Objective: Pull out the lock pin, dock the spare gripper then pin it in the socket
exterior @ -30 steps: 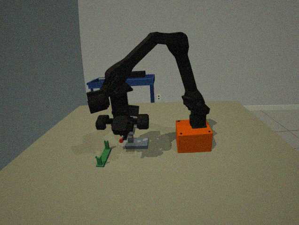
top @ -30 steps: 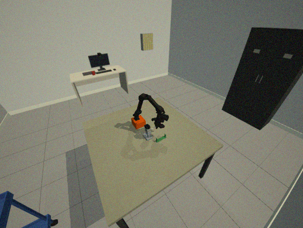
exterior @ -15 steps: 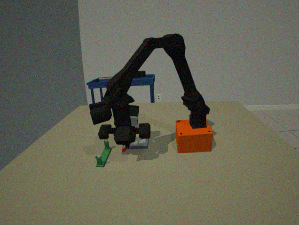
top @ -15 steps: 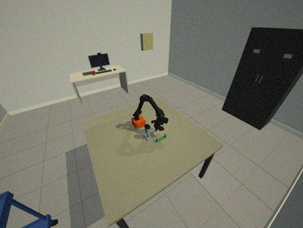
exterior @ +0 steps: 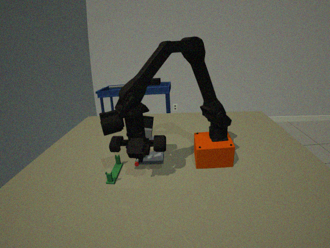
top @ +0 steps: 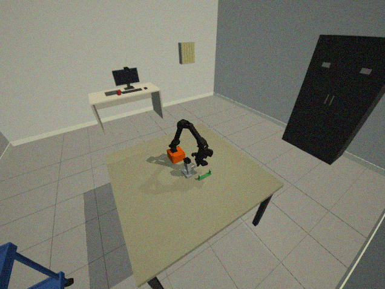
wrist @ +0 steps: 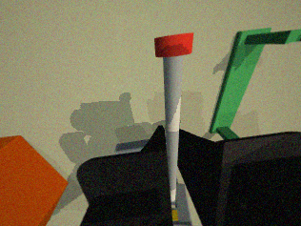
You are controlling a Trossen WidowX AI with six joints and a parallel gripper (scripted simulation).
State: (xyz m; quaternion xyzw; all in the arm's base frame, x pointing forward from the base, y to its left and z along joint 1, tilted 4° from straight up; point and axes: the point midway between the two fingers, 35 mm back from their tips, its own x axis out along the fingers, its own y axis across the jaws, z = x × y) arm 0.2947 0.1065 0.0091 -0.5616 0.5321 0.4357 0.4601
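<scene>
My gripper tip is now 100 mm to the left of the socket and 10 mm past it. Also, from my gripper tip: spare gripper (100 mm to the right, 80 mm above, 10 mm behind); then green cradle (100 mm ahead, 20 mm below, 10 mm to the left).
</scene>
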